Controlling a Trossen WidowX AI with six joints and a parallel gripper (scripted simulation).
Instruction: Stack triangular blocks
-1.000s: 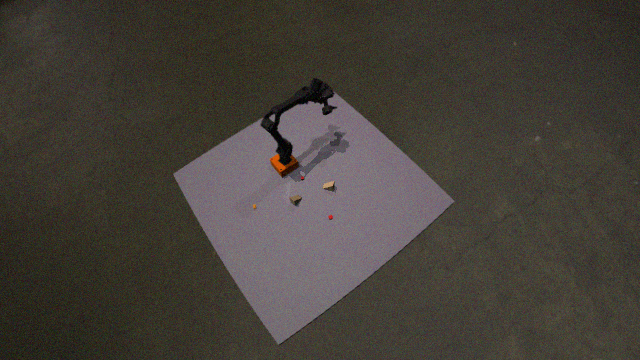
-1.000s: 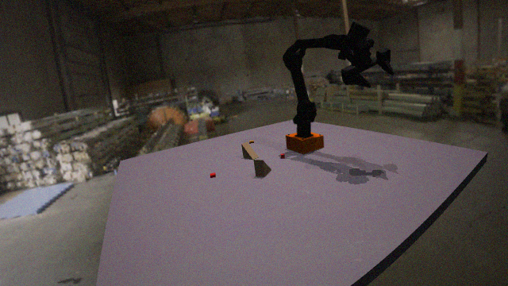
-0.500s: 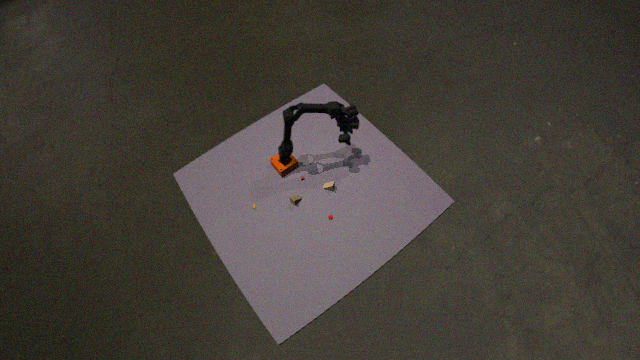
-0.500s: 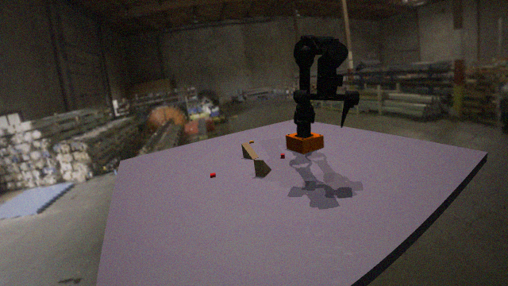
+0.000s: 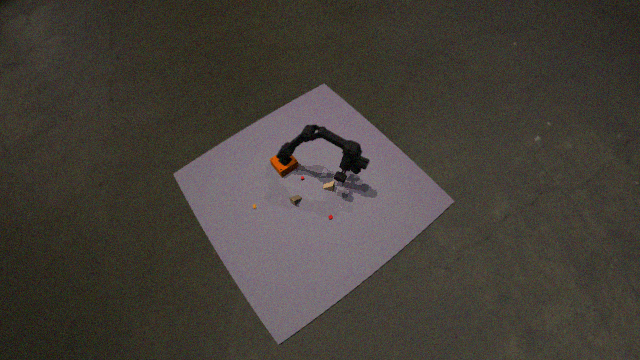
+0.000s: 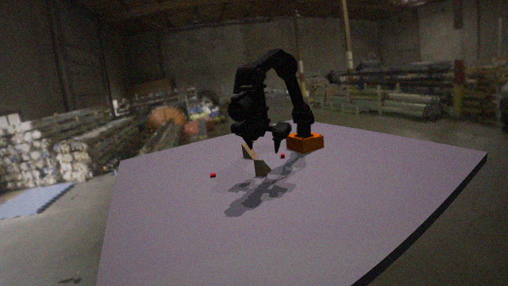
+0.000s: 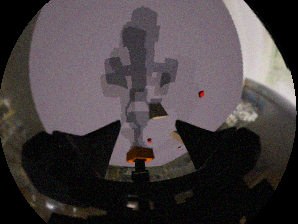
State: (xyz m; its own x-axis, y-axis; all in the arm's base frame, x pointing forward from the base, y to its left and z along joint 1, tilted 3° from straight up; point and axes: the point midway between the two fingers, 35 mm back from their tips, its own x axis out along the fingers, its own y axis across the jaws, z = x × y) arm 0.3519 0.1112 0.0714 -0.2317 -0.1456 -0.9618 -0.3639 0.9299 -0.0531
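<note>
Now: gripper tip 90 mm above the tan triangular block, 50 mm to the left of it and 20 mm past it. Also, from my gripper tip: small orange piece: 440 mm to the right, 290 mm behind, 100 mm below; small red cube: 200 mm behind, 110 mm to the right, 100 mm below.
</note>
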